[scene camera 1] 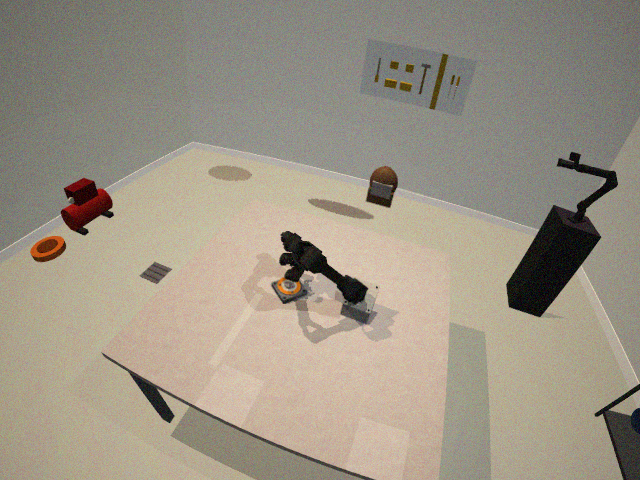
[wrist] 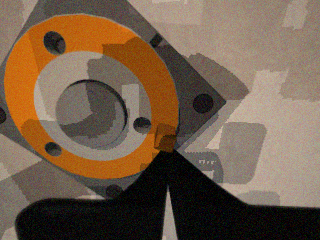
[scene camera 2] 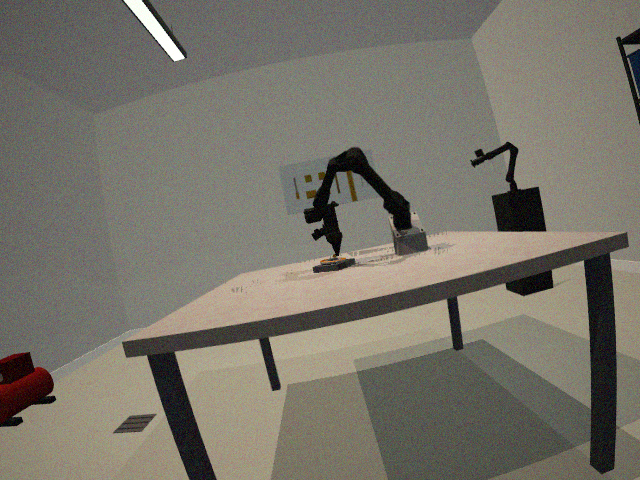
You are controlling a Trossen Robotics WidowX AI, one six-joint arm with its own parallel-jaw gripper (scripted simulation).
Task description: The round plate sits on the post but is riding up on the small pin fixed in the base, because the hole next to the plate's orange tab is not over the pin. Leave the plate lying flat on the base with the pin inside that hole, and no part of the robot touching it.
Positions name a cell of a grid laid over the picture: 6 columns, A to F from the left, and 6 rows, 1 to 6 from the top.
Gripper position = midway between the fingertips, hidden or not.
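Observation:
Grey square base (wrist: B3). My gripper (wrist: D4).

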